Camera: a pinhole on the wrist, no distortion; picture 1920 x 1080 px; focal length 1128.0 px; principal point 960.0 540.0 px. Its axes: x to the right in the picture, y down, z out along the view. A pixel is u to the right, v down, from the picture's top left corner.
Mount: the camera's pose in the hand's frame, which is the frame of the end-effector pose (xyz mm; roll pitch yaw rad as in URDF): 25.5 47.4 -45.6 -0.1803 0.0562 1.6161
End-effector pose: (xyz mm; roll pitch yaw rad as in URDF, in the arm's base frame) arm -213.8 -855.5 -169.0 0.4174 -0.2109 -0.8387
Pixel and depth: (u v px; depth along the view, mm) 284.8 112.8 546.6
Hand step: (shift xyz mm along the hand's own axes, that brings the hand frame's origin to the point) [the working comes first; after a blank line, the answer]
In the camera's frame: -327.2 -207.0 546.6

144.4 -241.9 546.7
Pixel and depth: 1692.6 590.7 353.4
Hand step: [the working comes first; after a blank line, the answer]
In the camera's frame: 229.5 15.9 353.4

-64.7 292.1 285.8
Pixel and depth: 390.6 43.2 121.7
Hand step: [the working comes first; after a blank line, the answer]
In the camera's frame: -61.4 -53.6 121.7

58.8 -5.2 87.0
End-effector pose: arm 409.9 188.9 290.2 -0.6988 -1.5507 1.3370
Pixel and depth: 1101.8 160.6 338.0
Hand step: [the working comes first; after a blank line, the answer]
In the camera's frame: 42.5 -113.7 338.0

73.9 111.9 304.4
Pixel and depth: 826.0 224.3 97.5
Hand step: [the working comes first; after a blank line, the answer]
In the camera's frame: -11.6 -27.3 97.5

35.1 41.9 55.7
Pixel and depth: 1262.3 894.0 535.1
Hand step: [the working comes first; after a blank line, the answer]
In the camera's frame: 143.4 167.9 535.1

-243.1 206.5 441.9
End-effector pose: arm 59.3 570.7 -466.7 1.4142 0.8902 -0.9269
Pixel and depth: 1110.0 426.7 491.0
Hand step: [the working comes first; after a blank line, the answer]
In the camera's frame: 65.3 -49.3 491.0

-18.2 138.3 441.8
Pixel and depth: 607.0 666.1 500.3
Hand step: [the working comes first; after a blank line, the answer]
In the camera's frame: -156.6 55.9 500.3

-113.2 -88.3 444.6
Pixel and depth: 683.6 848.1 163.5
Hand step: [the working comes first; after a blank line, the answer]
In the camera's frame: -40.1 44.7 163.5

-46.3 12.7 109.3
